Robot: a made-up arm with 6 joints.
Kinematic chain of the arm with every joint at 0, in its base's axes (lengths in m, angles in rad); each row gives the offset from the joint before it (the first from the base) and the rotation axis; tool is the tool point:
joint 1: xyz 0 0 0.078 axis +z
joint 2: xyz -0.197 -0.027 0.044 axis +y
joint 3: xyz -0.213 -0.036 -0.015 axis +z
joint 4: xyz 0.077 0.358 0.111 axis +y
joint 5: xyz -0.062 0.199 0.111 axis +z
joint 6: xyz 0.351 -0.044 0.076 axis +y
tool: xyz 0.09 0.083 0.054
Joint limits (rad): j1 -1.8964..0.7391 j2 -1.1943..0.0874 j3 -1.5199..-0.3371 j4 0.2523..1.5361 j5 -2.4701..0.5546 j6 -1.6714..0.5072
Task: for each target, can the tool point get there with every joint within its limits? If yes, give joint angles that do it. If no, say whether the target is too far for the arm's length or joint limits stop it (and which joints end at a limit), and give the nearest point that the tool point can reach.
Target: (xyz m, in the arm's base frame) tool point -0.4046 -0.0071 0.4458
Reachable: yes | joints -0.3531 -0.6487 -0.8933 1.0180 -1.8795 -0.4285
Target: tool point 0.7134 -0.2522 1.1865
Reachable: no: joint limits stop it (at a limit: joint 1, joint 4, joint 5) | nearest point 0.4611 -0.0702 0.7164 | short by 0.564 m
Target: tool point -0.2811 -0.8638 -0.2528
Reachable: no: joint limits stop it (at a limit: joint 2, joint 3, joint 5) | nearest point -0.1800 -0.5530 -0.0582 | short by 0.380 m
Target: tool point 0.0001 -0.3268 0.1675
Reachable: yes | joints -0.3039 -0.6123 -1.1884 1.3411 -0.6099 -0.4098
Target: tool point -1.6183 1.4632 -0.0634
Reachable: no: too far | nearest point -0.5850 0.5289 0.0675 | short by 1.399 m
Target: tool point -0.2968 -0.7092 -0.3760
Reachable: no: joint limits stop it (at a limit: joint 2, joint 3, joint 4, joint 5) | nearest point -0.2061 -0.4926 -0.1235 | short by 0.345 m
